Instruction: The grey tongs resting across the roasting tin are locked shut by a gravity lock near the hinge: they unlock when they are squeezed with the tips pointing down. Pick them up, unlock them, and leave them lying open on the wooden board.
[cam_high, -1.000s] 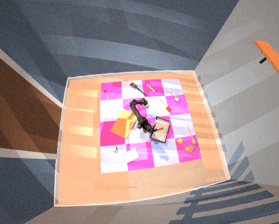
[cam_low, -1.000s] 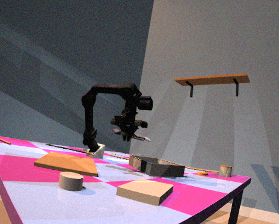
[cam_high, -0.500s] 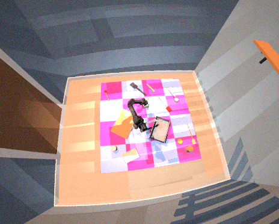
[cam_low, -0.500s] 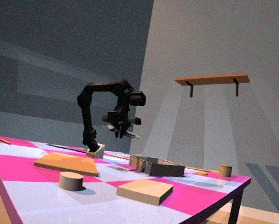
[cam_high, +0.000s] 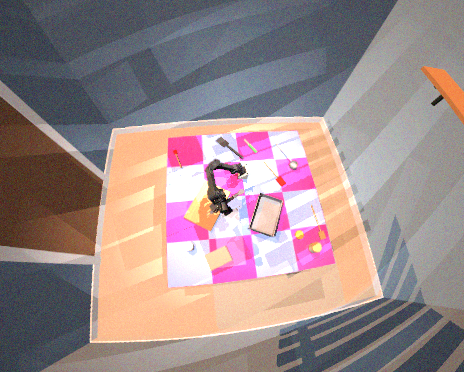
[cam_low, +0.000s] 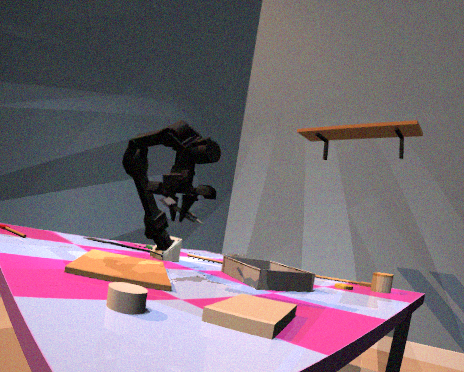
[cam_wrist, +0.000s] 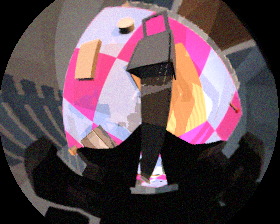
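My gripper tip is 9 cm past the wooden board, 9 cm to the left of it and 15 cm above it. From my gripper tip the other things lie so: flat tan block 34 cm ahead, 10 cm to the right, 14 cm below; then red spatula 22 cm behind, 54 cm to the left, 15 cm below; then roasting tin 10 cm ahead, 34 cm to the left, 13 cm below.
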